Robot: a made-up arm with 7 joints.
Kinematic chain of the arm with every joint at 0, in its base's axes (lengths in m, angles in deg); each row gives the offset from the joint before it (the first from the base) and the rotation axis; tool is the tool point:
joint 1: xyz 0 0 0.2 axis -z
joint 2: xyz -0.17 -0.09 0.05 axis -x
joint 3: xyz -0.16 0 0.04 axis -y
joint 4: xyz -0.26 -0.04 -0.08 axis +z
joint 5: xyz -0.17 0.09 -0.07 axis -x
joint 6: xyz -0.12 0 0.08 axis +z
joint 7: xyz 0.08 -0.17 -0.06 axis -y
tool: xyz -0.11 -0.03 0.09
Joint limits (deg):
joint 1: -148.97..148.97
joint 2: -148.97..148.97
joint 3: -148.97..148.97
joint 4: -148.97..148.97
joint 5: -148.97..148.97
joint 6: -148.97..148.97
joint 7: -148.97..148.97
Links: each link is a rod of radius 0.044 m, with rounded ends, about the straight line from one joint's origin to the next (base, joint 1, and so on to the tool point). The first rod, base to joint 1, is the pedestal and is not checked.
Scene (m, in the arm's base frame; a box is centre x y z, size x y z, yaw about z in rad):
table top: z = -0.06
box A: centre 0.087 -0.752 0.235 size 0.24 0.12 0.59 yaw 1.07
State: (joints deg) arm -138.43 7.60 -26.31 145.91 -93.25 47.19 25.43
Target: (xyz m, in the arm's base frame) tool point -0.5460 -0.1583 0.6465
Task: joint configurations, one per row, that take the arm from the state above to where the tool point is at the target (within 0.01 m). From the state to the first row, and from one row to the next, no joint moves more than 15 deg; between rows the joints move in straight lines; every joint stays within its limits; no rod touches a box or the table.
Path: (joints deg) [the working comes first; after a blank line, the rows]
Joints at the target: -35.46 61.90 -100.32 112.16 -114.46 65.79 48.60
Straight joint move there: touches box A.

1: -132.25 8.39 -38.96 144.32 -97.20 49.70 25.40
2: -126.06 9.19 -51.61 142.74 -101.14 52.21 25.36
3: -119.88 9.98 -64.25 141.15 -105.09 54.72 25.33
4: -113.69 10.77 -76.90 139.57 -109.04 57.23 25.30
5: -107.51 11.56 -89.55 137.98 -112.99 59.75 25.27
6: -101.32 12.36 -102.20 136.40 -116.93 62.26 25.23
7: -88.15 22.27 -101.82 131.55 -116.44 62.96 29.91
8: -74.98 32.17 -101.45 126.70 -115.94 63.67 34.58
9: -61.81 42.08 -101.07 121.86 -115.45 64.38 39.25
10: -48.63 51.99 -100.70 117.01 -114.96 65.09 43.92
11: -35.46 61.90 -100.32 112.16 -114.46 65.79 48.60

